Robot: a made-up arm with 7 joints.
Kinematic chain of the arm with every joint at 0, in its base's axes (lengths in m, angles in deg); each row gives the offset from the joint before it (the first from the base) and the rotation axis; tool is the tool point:
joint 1: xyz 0 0 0 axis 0 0.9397 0.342
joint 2: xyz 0 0 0 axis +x
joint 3: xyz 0 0 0 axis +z
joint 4: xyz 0.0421 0 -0.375 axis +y
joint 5: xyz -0.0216 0 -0.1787 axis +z
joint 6: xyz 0 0 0 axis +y
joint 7: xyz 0 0 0 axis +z
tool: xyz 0 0 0
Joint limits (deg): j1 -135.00..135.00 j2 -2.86..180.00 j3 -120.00..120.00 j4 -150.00..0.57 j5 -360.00..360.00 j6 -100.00..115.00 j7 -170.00..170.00
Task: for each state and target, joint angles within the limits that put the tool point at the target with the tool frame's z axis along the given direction. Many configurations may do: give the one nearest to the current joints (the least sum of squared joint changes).
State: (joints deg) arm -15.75 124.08 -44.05 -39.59 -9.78 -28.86 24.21
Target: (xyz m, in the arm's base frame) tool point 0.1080 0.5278 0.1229 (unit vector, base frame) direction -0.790 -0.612 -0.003
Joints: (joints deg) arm -12.84 107.47 -34.99 -29.36 17.62 -24.99 24.21
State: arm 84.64 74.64 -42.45 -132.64 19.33 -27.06 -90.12
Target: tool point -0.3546 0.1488 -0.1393 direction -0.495 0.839 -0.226
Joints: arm 75.00 63.78 -67.56 -106.47 -21.83 -77.48 -90.12
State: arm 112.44 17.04 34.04 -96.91 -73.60 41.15 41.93
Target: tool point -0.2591 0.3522 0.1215 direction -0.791 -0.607 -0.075
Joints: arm 121.49 56.47 50.41 -90.05 -106.72 58.49 41.93
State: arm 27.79 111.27 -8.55 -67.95 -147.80 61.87 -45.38
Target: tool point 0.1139 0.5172 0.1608 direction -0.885 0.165 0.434
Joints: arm 38.51 116.98 -8.31 -27.79 -153.55 80.64 -45.38
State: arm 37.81 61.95 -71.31 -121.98 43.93 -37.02 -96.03
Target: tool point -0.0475 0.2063 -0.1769 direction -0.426 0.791 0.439
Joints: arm 41.00 74.00 -37.41 -149.89 36.30 5.29 -96.03
